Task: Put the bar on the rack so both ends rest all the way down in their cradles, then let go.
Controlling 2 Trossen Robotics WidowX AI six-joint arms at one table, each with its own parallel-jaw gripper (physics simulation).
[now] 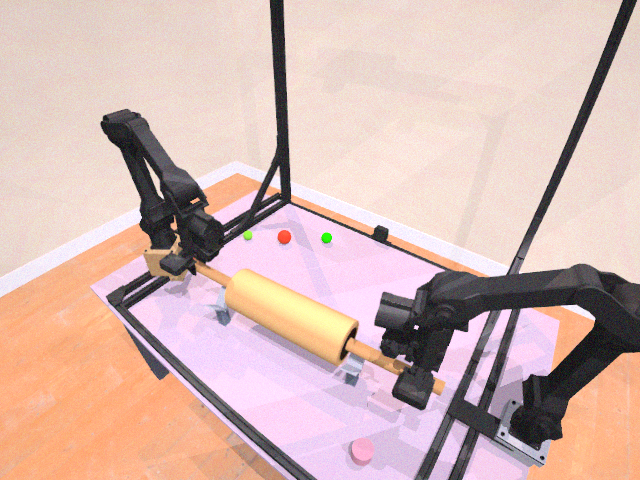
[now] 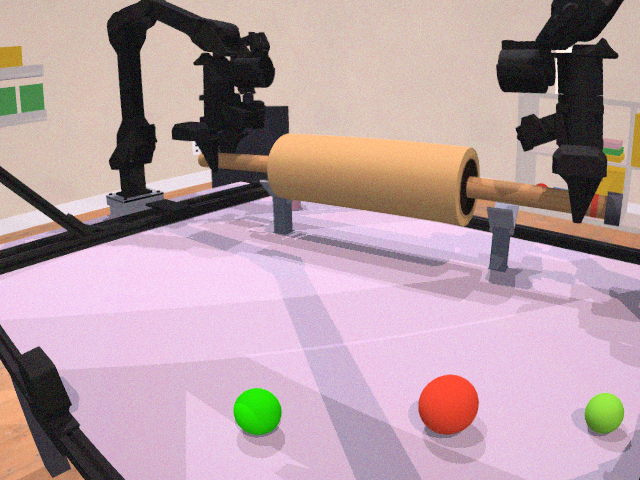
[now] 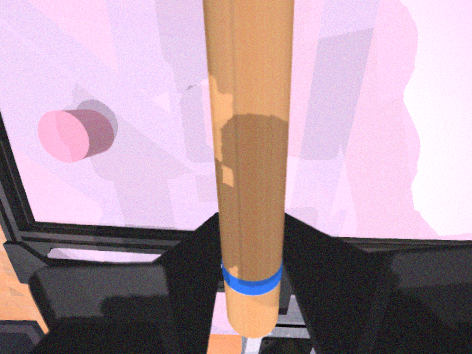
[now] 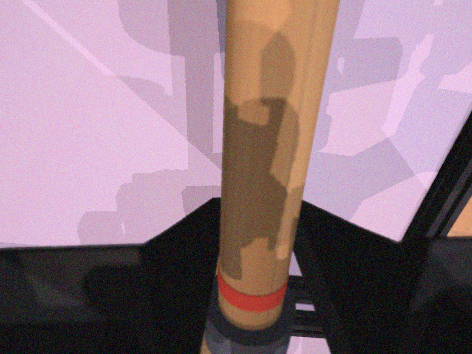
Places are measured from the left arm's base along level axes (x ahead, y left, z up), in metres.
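Pixels of known places: left gripper, fingertip midpoint: [image 2: 221,171] [image 3: 248,218]; right gripper, fingertip midpoint: [image 1: 198,271] [image 2: 577,219] [image 4: 252,205]; left arm's base, origin of the base link: [image 1: 527,429] [image 2: 134,193] [image 3: 283,352]; right arm's base, origin of the base link: [image 1: 163,242].
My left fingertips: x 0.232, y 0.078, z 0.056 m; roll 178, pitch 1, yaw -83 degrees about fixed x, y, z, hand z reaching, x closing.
For each thing: its top centre in the pictures, then the offset to it from my left fingertips.
- green ball, middle of its top: [image 2: 255,392] [image 1: 326,233] 0.344 m right, 0.502 m ahead, 0.060 m down
- red ball, middle of its top: [image 2: 452,379] [image 1: 284,231] 0.248 m right, 0.613 m ahead, 0.050 m down
- lime ball, middle of its top: [image 2: 609,396] [image 1: 247,231] 0.179 m right, 0.726 m ahead, 0.064 m down
- pink cylinder, middle of its top: [image 3: 63,137] [image 1: 363,448] 0.152 m left, 0.023 m ahead, 0.061 m down
The wooden bar [image 1: 292,316] [image 2: 372,178] [image 3: 254,150] [image 4: 257,165] has a thick tan roller, a blue-banded end and a red-banded end with a dark cap. The rack's grey cradles show as one post [image 1: 223,312] [image 2: 499,248] near the red-banded side and another post [image 1: 352,376] [image 2: 282,214] near the blue-banded side. The bar lies across just above their tops; whether it touches them is unclear. My left gripper [image 1: 404,367] [image 2: 214,160] [image 3: 248,218] is shut on the blue-banded end. My right gripper [image 1: 192,266] [image 2: 578,198] [image 4: 252,205] is shut on the red-banded end.
A green ball [image 1: 326,237] [image 2: 257,411], a red ball [image 1: 284,237] [image 2: 448,404] and a lime ball [image 1: 247,235] [image 2: 604,413] lie on the table. A pink cylinder [image 1: 362,451] [image 3: 75,135] stands near one corner. Black frame rails [image 1: 206,395] edge the table.
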